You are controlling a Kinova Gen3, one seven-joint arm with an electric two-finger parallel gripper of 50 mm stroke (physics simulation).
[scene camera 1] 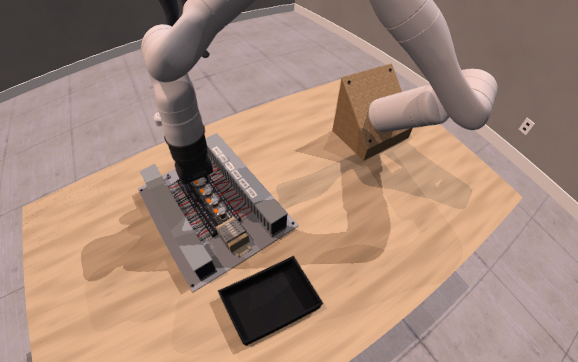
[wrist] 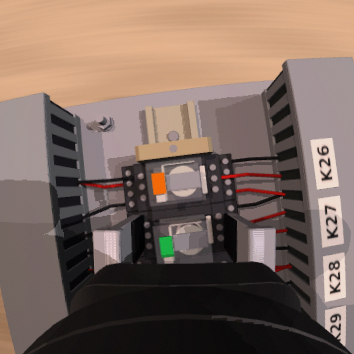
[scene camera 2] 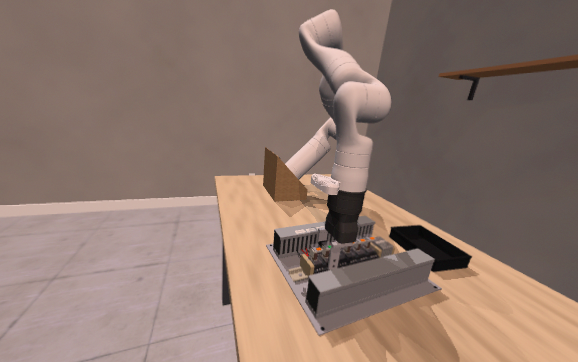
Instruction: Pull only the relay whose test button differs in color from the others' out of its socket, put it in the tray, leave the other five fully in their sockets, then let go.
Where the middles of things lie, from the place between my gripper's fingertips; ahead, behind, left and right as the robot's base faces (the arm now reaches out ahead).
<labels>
My gripper is now 1 cm past the panel plate (scene camera 2: pixel 355 313), 6 cm to the right of it and 3 cm above it. Also, from my hand: black tray (scene camera 1: pixel 262 305) 5 cm behind, 32 cm to the left, 3 cm below.
</labels>
